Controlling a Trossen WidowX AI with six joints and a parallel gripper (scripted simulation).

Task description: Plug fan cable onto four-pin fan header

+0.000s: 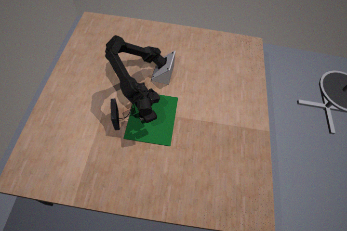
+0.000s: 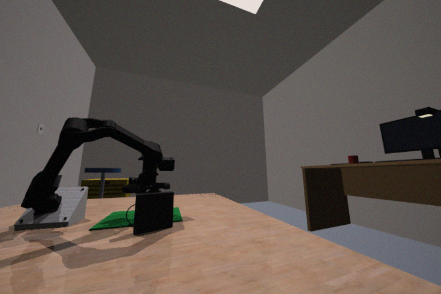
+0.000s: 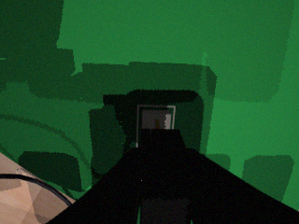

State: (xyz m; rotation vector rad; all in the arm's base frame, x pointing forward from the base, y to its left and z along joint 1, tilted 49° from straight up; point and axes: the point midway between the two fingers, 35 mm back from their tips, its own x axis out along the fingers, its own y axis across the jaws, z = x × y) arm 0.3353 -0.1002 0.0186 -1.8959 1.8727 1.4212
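The white four-pin header is 40 mm below my gripper tip and 10 mm to the right of it. The rest, counted from my gripper tip: black plug 10 mm to the right, 10 mm above; then green board 50 mm below, 40 mm to the left, 10 mm behind; then black fan 130 mm to the right, 20 mm ahead, 20 mm above.
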